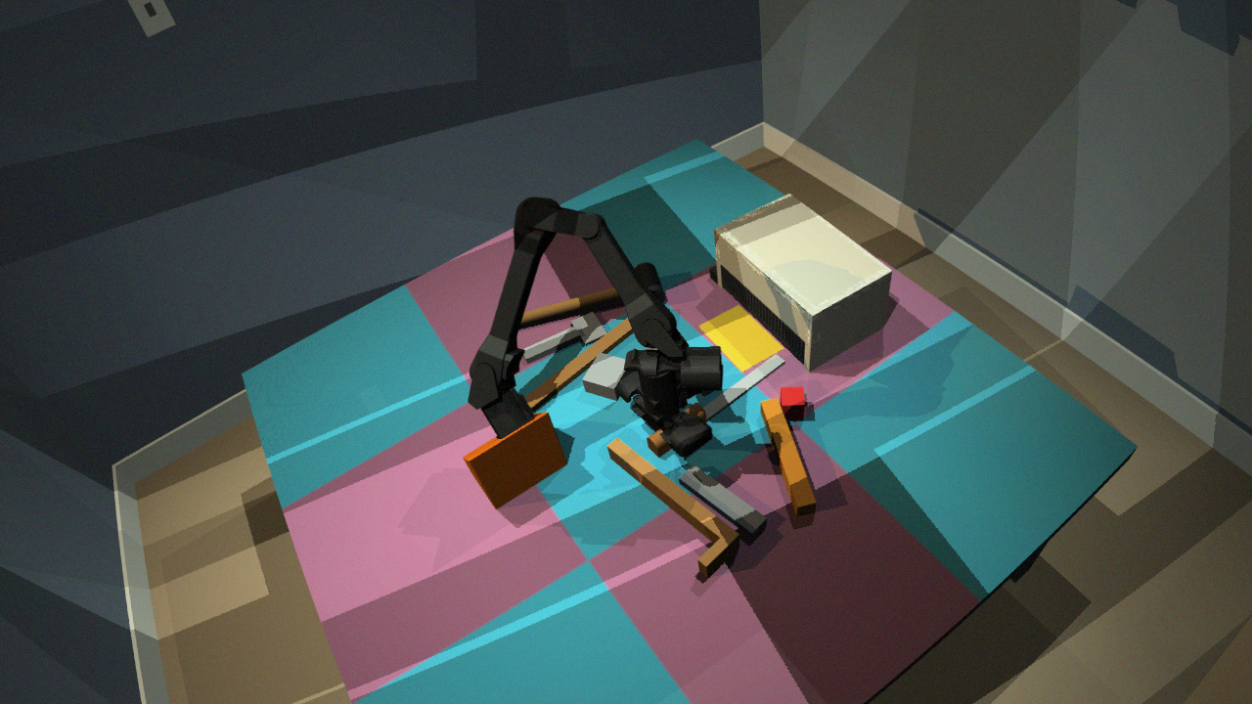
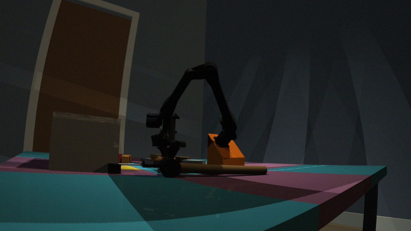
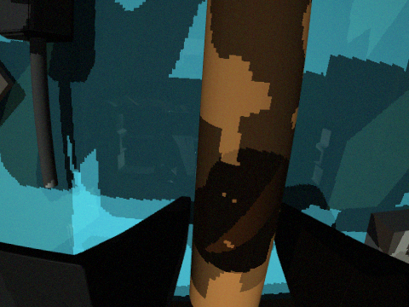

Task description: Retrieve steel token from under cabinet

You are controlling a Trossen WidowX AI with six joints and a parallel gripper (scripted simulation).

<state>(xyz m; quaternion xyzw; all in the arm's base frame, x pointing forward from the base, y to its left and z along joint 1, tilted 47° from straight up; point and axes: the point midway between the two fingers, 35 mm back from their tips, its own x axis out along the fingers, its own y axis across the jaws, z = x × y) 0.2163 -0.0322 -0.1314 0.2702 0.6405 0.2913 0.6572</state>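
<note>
My gripper tip is 130 mm short of the small grey cube and 50 mm to the right of it. Round my gripper tip: grey bar: 10 mm behind, 160 mm to the right; then screwdriver: 70 mm ahead, 80 mm to the left; then grey block: 180 mm to the left, 10 mm above.
</note>
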